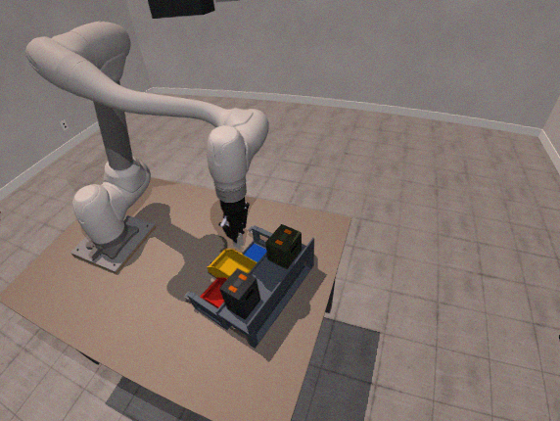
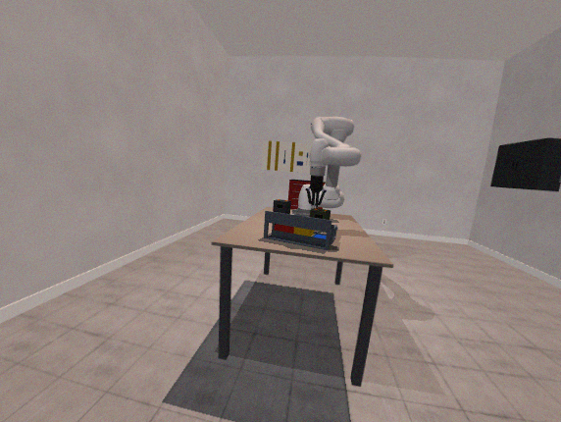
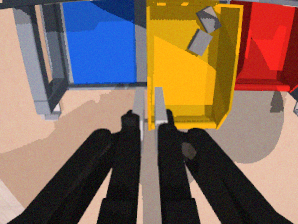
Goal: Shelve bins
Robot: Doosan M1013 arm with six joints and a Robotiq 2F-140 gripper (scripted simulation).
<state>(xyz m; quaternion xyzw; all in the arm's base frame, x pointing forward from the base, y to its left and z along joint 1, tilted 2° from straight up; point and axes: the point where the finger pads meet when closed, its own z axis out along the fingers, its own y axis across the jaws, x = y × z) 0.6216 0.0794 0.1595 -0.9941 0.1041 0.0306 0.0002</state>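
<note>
My gripper is now 2 cm past the yellow bin, 5 cm to the left of it and 12 cm above it. Also, from my hand: red bin 1 cm ahead, 16 cm to the right, 12 cm below; grey shelf 14 cm ahead, 8 cm to the right, 7 cm below.
</note>
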